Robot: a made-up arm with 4 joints.
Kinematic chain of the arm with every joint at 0, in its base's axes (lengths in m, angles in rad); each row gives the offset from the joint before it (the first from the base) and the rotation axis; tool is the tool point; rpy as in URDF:
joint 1: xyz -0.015 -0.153 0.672 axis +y
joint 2: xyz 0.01 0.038 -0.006 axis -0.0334 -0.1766 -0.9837
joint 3: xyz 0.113 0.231 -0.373 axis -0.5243 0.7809 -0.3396
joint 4: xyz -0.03 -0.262 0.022 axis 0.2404 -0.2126 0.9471
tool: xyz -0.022 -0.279 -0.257 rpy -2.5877 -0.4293 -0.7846
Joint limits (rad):
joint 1: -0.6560..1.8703
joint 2: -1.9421..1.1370
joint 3: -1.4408..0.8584
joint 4: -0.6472..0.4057
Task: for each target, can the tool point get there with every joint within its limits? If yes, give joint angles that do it. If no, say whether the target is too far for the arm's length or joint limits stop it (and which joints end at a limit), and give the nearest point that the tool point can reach.
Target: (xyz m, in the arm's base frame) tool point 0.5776 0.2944 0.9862
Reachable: no: joint limits stop it (at a limit: joint 1, joint 3, joint 4) | nearest point 0.7693 0.1659 0.5863 | short by 0.462 m
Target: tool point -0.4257 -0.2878 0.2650
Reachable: yes | joints 1.1708 -1.5328 0.2281 -0.2329
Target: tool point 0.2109 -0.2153 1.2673
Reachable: no: joint limits stop it (at a limit: joint 1, joint 3, joint 4) | nearest point -0.0691 -0.1846 0.9680 | short by 0.411 m
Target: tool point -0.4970 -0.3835 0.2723
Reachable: yes | joints 1.0822 -0.4896 0.0146 -0.0910
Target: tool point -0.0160 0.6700 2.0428
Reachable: no: too far | nearest point -0.4139 0.3464 1.2285 | short by 0.962 m
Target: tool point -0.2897 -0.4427 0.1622
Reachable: yes | joints 0.3839 0.7640 0.1758 0.3109
